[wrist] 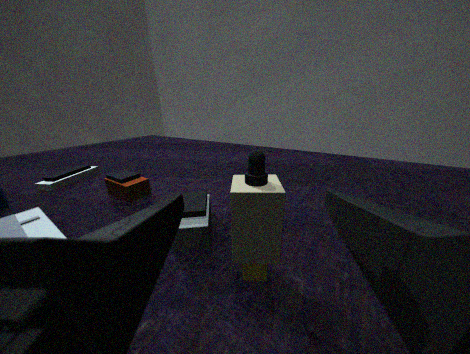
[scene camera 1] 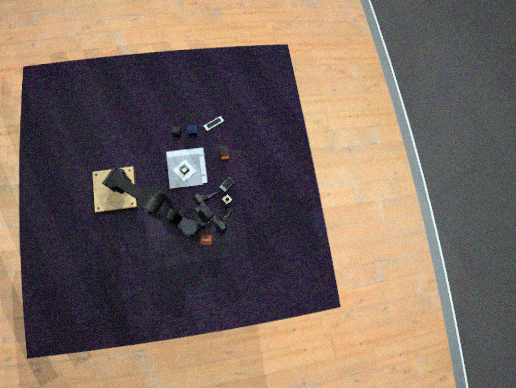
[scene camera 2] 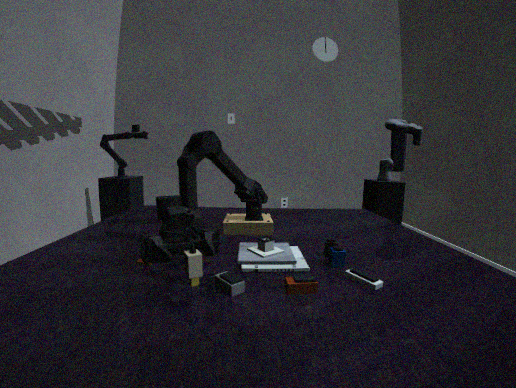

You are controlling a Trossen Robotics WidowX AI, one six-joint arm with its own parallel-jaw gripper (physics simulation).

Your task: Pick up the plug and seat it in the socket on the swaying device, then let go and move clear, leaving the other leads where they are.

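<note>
The plug, a cream block [scene camera 1: 227,199] [scene camera 2: 194,265] [wrist: 256,220] with a black knob on top and a yellow tip below, is upright, low at the dark mat; whether the tip touches the mat is unclear. My gripper [scene camera 1: 224,202] [scene camera 2: 184,251] [wrist: 253,198] is open. Its fingers stand wide on either side of the plug, with a gap at each side in the wrist view. The socket, a small dark-topped grey block [scene camera 1: 184,169] [scene camera 2: 265,244], sits on a white diamond plate on the grey device [scene camera 1: 173,159] [scene camera 2: 249,258]. The device's corner shows at the left in the wrist view.
A grey block [scene camera 1: 226,184] [scene camera 2: 231,284] [wrist: 197,220] lies close to the plug. An orange block [scene camera 1: 224,153] [scene camera 2: 301,286] [wrist: 128,187], a white bar [scene camera 1: 206,127] [scene camera 2: 375,283] and a blue block [scene camera 1: 192,130] [scene camera 2: 337,257] lie around the device. A flat orange piece [scene camera 1: 206,240] lies near the gripper.
</note>
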